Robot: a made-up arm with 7 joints.
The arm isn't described. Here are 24 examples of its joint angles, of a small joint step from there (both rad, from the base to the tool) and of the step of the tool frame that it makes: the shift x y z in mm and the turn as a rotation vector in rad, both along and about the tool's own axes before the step.
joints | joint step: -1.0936 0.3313 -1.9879 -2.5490 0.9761 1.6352 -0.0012 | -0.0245 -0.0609 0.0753 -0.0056 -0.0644 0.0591 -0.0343
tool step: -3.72 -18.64 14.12 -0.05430 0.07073 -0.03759
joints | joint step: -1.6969 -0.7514 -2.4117 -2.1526 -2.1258 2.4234 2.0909 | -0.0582 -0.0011 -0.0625 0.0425 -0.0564 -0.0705 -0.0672
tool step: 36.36 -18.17 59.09 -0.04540 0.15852 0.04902
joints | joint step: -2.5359 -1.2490 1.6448 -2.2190 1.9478 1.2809 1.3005 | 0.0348 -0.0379 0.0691 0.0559 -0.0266 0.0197 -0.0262
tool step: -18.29 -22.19 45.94 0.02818 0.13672 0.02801
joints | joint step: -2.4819 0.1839 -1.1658 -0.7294 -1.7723 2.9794 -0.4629 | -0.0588 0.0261 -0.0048 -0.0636 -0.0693 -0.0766 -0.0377
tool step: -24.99 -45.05 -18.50 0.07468 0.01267 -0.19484
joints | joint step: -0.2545 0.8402 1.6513 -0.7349 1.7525 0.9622 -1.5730 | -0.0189 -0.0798 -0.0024 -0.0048 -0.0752 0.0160 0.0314
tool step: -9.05 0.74 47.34 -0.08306 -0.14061 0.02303
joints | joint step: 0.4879 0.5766 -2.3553 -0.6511 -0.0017 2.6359 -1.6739 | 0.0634 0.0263 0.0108 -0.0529 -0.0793 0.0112 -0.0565
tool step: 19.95 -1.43 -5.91 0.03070 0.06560 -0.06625
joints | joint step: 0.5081 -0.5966 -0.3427 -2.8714 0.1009 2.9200 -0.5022 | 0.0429 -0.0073 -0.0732 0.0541 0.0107 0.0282 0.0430
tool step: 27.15 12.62 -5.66 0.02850 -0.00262 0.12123
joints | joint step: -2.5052 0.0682 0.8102 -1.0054 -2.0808 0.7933 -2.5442 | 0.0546 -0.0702 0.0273 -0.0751 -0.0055 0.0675 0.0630
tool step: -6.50 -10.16 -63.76 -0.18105 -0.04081 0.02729
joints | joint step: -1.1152 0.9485 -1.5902 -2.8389 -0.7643 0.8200 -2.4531 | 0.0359 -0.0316 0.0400 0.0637 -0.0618 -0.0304 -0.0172
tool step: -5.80 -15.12 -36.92 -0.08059 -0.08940 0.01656
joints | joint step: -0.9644 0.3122 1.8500 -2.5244 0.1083 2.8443 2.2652 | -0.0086 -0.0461 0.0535 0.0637 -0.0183 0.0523 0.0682
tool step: -10.95 36.88 -2.31 0.03231 -0.08415 -0.05991
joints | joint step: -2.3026 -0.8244 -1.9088 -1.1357 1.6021 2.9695 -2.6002 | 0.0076 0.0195 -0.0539 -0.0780 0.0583 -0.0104 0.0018
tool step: -30.40 6.67 -4.94 -0.02136 -0.07914 -0.01621
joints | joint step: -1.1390 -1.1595 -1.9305 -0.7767 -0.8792 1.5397 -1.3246 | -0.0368 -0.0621 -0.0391 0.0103 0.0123 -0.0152 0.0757
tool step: -35.27 12.06 52.22 0.02151 -0.12713 0.10031
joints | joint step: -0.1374 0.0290 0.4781 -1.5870 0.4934 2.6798 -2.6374 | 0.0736 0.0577 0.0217 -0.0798 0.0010 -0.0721 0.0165
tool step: 1.60 -77.50 36.17 0.20684 0.03446 0.11129
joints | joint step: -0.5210 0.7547 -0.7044 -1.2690 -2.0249 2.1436 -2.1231 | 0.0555 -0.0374 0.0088 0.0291 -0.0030 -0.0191 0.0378
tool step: -48.46 10.80 -21.25 -0.02829 -0.10435 0.07302
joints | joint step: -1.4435 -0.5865 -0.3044 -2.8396 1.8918 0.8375 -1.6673 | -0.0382 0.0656 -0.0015 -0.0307 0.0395 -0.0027 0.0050
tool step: -4.19 24.42 -20.28 -0.00059 0.08674 0.07575
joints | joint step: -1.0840 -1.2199 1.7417 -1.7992 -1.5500 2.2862 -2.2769 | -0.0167 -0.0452 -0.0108 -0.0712 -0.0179 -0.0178 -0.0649
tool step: 42.22 -6.65 22.83 0.08481 0.10266 -0.11894
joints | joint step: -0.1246 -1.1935 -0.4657 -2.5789 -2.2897 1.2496 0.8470 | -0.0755 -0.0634 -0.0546 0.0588 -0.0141 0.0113 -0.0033
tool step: -2.02 -22.31 70.09 -0.15034 -0.04292 -0.01523
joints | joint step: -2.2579 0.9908 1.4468 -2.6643 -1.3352 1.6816 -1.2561 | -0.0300 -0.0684 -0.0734 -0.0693 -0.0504 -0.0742 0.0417
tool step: -11.84 -40.65 31.38 0.07263 -0.15484 -0.04900
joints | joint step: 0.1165 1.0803 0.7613 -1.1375 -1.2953 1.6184 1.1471 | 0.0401 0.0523 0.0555 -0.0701 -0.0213 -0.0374 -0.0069
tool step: -75.17 22.76 -12.25 0.01724 0.07085 -0.13409
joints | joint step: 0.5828 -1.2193 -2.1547 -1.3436 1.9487 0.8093 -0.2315 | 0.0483 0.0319 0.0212 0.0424 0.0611 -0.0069 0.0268
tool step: 17.68 -24.49 28.74 -0.02251 -0.05351 -0.02783
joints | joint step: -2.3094 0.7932 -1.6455 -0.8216 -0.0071 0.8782 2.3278 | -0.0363 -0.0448 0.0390 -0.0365 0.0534 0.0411 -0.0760
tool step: -28.27 -19.94 4.97 -0.05812 0.09036 -0.10265
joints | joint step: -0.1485 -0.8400 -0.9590 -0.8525 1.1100 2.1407 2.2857 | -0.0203 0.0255 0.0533 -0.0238 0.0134 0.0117 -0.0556
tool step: 6.06 -14.71 29.49 -0.00626 0.06185 -0.01463
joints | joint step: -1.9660 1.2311 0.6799 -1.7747 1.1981 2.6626 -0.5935 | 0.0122 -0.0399 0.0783 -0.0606 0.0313 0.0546 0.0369
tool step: -47.10 -1.82 9.72 -0.02831 -0.02694 0.00060
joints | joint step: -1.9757 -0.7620 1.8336 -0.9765 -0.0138 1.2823 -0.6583 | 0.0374 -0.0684 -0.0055 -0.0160 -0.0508 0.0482 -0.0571
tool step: -10.62 -36.58 -25.15 -0.08421 0.10548 -0.06021
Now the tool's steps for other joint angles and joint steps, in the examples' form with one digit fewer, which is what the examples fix.
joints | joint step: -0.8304 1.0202 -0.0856 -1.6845 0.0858 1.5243 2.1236 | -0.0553 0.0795 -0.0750 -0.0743 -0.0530 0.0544 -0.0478
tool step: -27.3 -100.1 8.0 -0.0398 0.0509 0.0937
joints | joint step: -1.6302 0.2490 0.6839 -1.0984 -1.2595 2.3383 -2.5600 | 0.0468 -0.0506 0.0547 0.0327 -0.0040 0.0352 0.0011
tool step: -0.8 61.4 -47.3 -0.1530 -0.0334 -0.0344
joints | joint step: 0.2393 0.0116 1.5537 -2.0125 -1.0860 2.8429 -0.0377 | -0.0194 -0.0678 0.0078 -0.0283 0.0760 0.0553 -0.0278
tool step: -6.5 -9.1 -5.1 0.0131 0.0026 -0.0061
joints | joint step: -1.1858 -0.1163 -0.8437 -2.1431 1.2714 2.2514 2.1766 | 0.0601 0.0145 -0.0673 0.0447 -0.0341 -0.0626 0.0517
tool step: -8.3 11.4 11.0 0.0039 0.0313 0.0341
